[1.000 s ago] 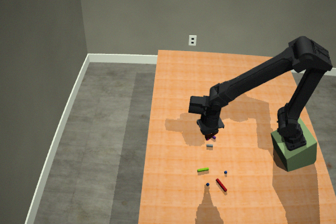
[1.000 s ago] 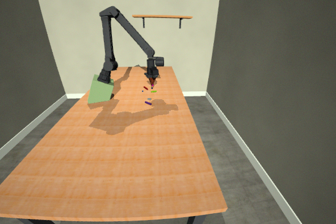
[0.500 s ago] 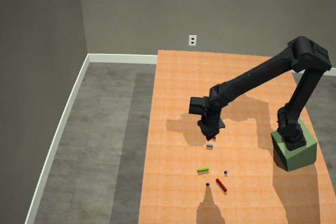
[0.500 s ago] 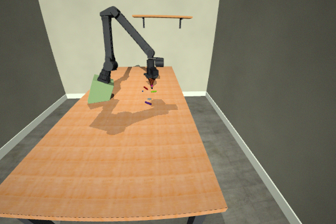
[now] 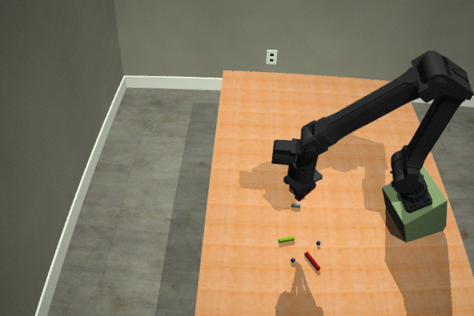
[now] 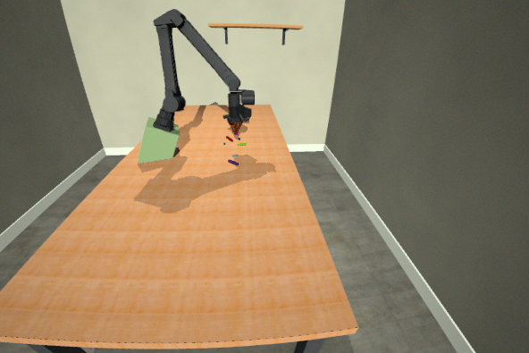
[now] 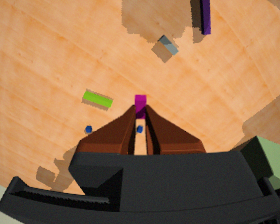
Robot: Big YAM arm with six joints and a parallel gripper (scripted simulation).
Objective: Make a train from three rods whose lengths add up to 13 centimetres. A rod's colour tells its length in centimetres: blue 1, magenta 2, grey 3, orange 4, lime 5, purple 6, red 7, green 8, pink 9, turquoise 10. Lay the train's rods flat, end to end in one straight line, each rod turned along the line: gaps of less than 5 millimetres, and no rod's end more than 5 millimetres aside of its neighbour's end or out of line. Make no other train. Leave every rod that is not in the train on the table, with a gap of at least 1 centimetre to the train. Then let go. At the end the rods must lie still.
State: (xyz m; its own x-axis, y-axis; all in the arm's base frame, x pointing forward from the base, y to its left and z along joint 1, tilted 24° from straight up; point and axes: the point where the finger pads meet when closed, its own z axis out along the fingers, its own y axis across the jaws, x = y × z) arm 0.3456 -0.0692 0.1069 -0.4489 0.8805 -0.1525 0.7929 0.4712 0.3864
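Now: the grey rod 10 mm behind my hand, 60 mm to the right of it and 110 mm below it. The rest, counted from my hand: lime rod: 40 mm ahead, 80 mm to the left, 110 mm below; magenta rod: 10 mm below; purple rod: 30 mm behind, 120 mm to the right, 110 mm below.
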